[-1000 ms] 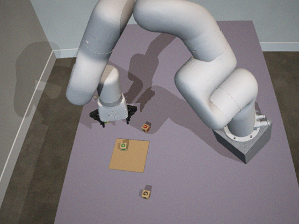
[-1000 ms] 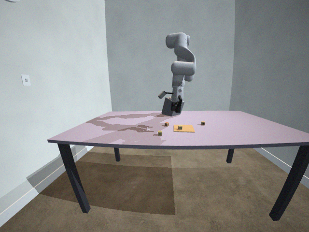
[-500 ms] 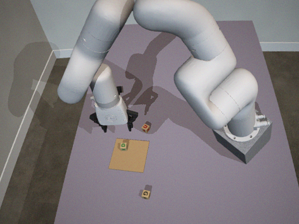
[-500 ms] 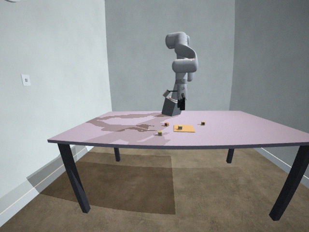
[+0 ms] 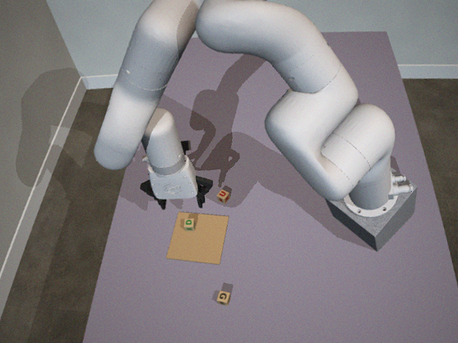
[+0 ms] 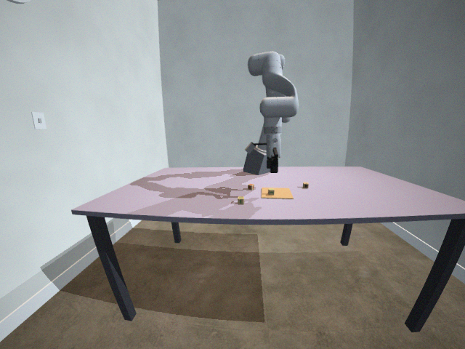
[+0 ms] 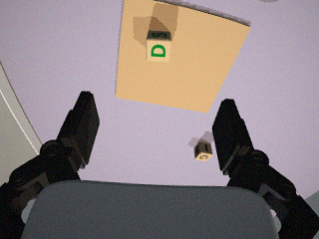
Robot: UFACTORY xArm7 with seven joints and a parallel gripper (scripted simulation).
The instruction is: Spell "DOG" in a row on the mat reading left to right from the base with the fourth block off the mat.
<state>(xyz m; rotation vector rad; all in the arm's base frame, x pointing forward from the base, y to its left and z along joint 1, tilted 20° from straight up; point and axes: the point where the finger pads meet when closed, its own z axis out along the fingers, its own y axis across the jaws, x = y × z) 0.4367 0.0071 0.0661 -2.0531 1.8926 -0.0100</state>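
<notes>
My gripper is now 110 mm above the D block. Also, from my hand: G block 190 mm to the left, 120 mm behind, 110 mm below; mat 120 mm below, 30 mm to the left, 20 mm behind; O block 130 mm to the right, 110 mm below, 110 mm ahead.
</notes>
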